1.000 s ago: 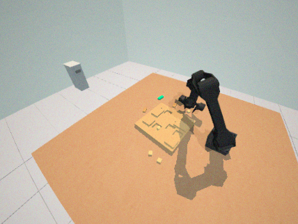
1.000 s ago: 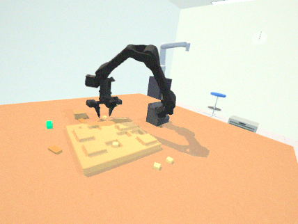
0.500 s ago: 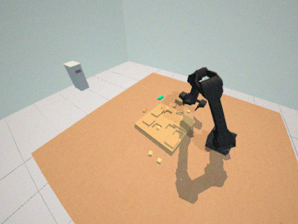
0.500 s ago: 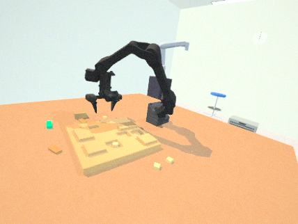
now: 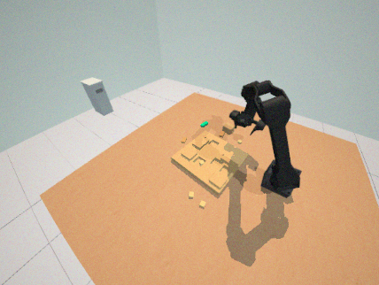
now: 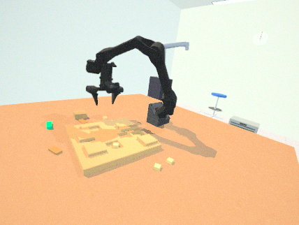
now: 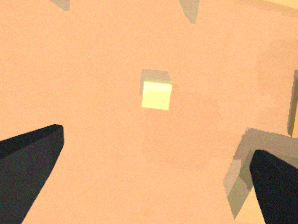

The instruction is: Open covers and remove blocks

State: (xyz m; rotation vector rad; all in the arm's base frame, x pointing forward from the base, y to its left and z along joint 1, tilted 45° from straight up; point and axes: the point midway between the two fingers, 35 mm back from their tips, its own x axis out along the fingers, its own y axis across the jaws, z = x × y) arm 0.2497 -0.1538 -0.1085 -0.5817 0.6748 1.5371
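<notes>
The tan puzzle board lies 24 cm to the left of my gripper tip, 8 cm ahead of it and 6 cm below it.
</notes>
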